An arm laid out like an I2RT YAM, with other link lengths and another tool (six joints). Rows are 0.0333 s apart.
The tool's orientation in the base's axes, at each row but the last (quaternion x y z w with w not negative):
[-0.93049 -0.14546 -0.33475 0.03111]
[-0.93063 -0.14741 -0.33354 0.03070]
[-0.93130 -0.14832 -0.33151 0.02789]
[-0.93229 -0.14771 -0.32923 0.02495]
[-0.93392 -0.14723 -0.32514 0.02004]
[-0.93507 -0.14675 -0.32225 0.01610]
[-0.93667 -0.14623 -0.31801 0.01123]
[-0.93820 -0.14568 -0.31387 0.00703]
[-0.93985 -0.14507 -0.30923 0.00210]
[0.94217 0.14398 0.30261 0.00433]
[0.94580 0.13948 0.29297 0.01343]
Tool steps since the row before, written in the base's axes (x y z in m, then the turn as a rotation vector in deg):
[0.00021 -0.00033 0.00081 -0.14 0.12 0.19]
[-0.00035 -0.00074 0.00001 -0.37 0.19 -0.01]
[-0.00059 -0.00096 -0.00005 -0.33 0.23 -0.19]
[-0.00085 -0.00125 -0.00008 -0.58 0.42 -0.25]
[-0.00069 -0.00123 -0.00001 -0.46 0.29 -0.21]
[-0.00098 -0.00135 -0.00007 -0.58 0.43 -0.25]
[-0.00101 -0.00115 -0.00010 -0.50 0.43 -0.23]
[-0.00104 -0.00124 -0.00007 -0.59 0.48 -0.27]
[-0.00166 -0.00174 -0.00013 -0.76 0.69 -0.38]
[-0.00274 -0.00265 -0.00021 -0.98 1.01 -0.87]
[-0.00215 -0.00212 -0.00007 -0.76 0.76 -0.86]
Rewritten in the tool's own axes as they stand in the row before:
[0.00058 0.00041 -0.00055 0.05 -0.15 -0.21]
[-0.00044 0.00060 -0.00034 -0.23 -0.29 -0.19]
[-0.00071 0.00074 -0.00046 -0.30 -0.33 -0.02]
[-0.00100 0.00094 -0.00063 -0.48 -0.58 -0.10]
[-0.00084 0.00098 -0.00057 -0.40 -0.42 -0.07]
[-0.00113 0.00101 -0.00070 -0.47 -0.59 -0.10]
[-0.00113 0.00081 -0.00065 -0.40 -0.57 -0.06]
[-0.00117 0.00089 -0.00068 -0.48 -0.64 -0.08]
[-0.00182 0.00120 -0.00102 -0.62 -0.90 -0.07]
[-0.00297 0.00178 -0.00160 -0.98 -1.31 0.23]
[-0.00231 0.00148 -0.00126 -0.87 -1.02 0.33]

